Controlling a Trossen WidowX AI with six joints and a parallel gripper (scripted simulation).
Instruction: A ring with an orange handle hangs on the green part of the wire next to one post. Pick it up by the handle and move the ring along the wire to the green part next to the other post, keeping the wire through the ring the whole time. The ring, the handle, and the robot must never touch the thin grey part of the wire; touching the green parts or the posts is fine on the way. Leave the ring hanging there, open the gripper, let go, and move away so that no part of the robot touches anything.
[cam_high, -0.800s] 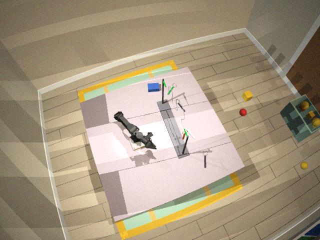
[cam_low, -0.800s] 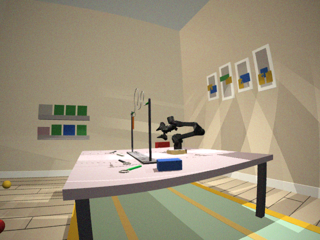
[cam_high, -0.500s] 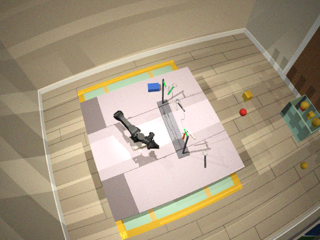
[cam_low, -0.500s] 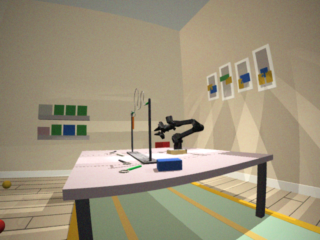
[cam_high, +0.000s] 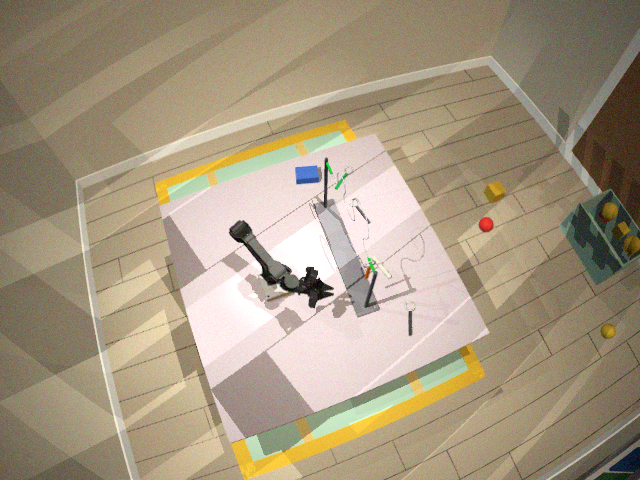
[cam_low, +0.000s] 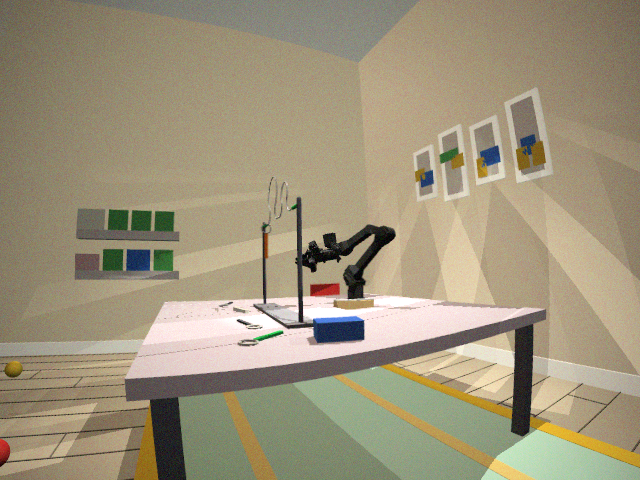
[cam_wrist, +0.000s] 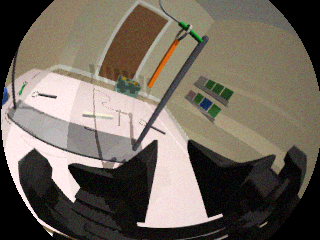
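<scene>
Now: gripper tip 150 mm short of the orange-handled ring, 20 mm to the right of it and 120 mm below it. The rest, counted from my gripper tip: white stick 280 mm ahead, 140 mm to the left, 210 mm below; then blue block 60 mm ahead, 740 mm to the left, 200 mm below; then dark-handled ring 340 mm ahead, 130 mm to the right, 220 mm below.
</scene>
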